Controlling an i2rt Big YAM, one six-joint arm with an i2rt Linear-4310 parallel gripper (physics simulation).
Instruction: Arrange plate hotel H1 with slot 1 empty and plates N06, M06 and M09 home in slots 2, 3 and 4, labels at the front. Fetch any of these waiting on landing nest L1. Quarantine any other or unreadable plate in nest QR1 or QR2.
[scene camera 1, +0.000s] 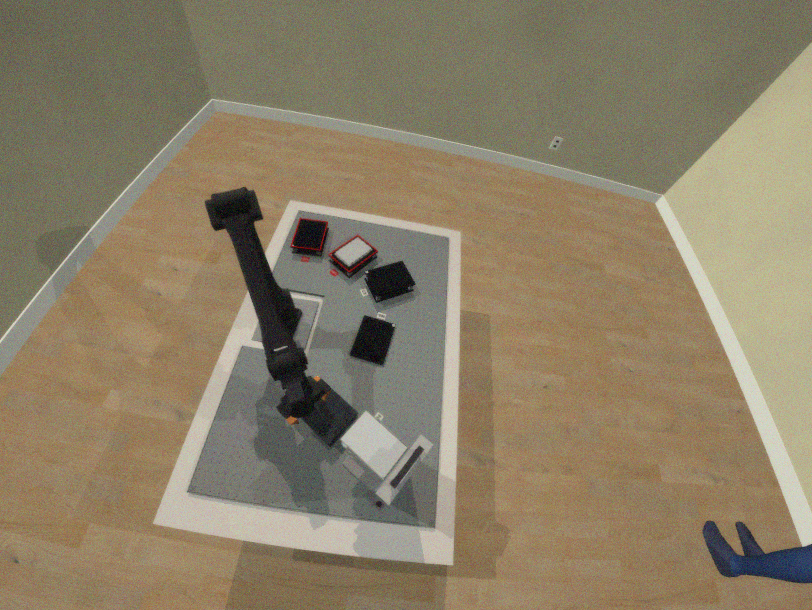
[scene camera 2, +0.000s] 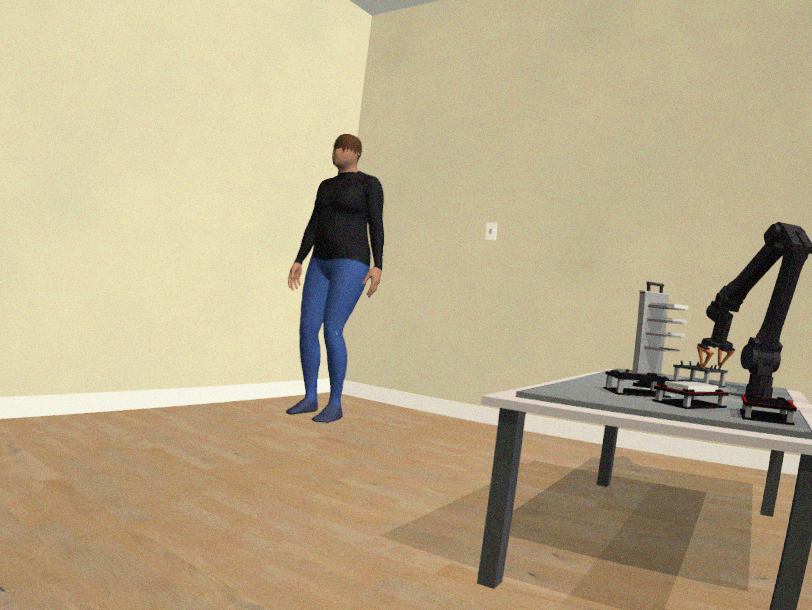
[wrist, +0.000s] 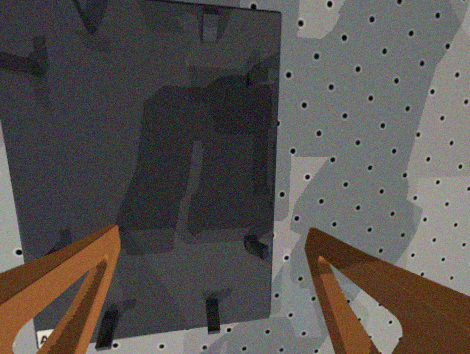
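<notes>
My gripper is open and empty, pointing down above a dark pegged stand. Part of a label beginning with "A" shows at its corner in the wrist view. Hotel H1 stands beside the stand. White plates sit on its upper three shelves; the lowest shelf looks empty. Plate labels are unreadable. A white plate lies on one red-edged nest; the other red-edged nest is empty. Nest names are unreadable.
Two black nests stand on the table between the red-edged nests and the hotel, with no plate visible on them. A person stands on the floor away from the table.
</notes>
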